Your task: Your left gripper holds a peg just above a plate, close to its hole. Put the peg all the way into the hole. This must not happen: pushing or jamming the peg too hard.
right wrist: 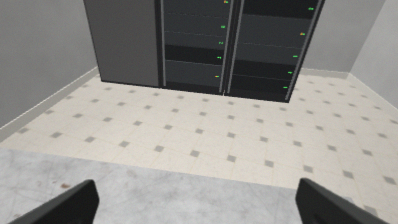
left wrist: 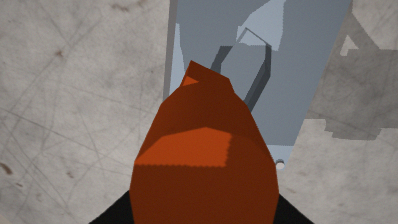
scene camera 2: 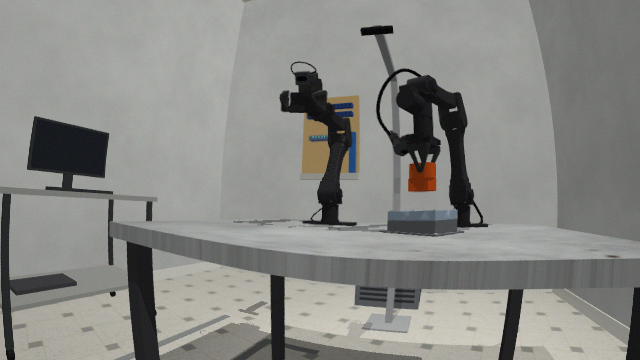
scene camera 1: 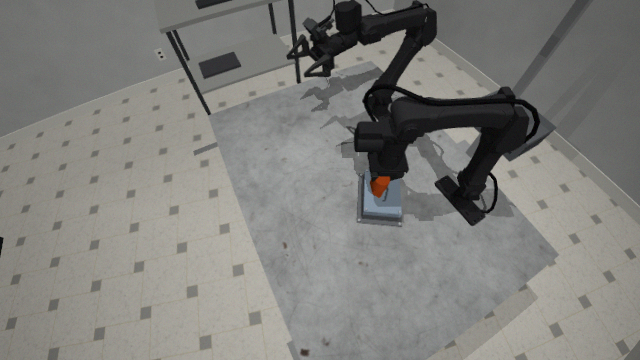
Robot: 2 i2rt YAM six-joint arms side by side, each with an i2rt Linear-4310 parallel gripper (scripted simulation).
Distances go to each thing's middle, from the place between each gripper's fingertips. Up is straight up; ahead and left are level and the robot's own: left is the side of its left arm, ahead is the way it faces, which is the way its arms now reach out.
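From my left hand, the plate (scene camera 1: 389, 208) is 13 cm below and 3 cm behind, and the orange faceted peg (scene camera 2: 424, 181) is 2 cm below. Going by its middle, the peg is nearer to my left hand than to my right hand.
My right hand (scene camera 1: 295, 66) is 22 cm above the orange faceted peg, 9 cm past it and 34 cm to the right of it. The plate, counted from my right hand, is 33 cm below, 12 cm behind and 34 cm to the left.
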